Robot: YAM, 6 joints.
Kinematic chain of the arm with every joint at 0, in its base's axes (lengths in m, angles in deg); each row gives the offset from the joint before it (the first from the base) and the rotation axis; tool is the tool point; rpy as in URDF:
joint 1: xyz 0 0 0.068 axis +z
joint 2: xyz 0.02 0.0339 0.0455 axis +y
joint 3: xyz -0.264 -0.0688 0 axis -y
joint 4: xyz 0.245 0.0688 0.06 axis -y
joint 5: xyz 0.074 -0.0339 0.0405 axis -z
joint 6: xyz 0.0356 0 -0.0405 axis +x
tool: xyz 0 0 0 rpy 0 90 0
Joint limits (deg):
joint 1: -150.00..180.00
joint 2: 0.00..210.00
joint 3: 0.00..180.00
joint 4: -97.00..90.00
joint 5: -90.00..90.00
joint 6: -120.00..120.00
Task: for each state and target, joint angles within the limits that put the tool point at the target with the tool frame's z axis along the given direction. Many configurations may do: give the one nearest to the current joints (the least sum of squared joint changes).
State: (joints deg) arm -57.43 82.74 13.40 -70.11 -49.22 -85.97
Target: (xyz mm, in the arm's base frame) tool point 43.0 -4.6 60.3 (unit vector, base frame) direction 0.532 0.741 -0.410
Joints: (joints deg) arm -52.16 85.34 0.11 -37.04 -61.00 -85.97
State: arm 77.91 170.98 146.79 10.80 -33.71 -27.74
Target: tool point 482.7 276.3 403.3 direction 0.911 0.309 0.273
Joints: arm 30.51 136.54 140.76 11.94 11.32 -27.74
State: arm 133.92 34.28 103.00 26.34 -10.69 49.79
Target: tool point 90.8 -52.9 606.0 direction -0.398 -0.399 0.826
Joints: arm 159.76 34.23 95.27 13.05 -30.80 49.79
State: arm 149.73 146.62 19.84 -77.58 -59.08 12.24
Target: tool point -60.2 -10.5 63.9 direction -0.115 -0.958 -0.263
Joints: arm 157.19 100.26 7.10 -42.11 -68.06 12.24
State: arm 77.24 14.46 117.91 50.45 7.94 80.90
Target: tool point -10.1 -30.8 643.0 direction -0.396 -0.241 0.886
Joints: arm 100.20 52.65 97.52 55.81 -25.62 80.90
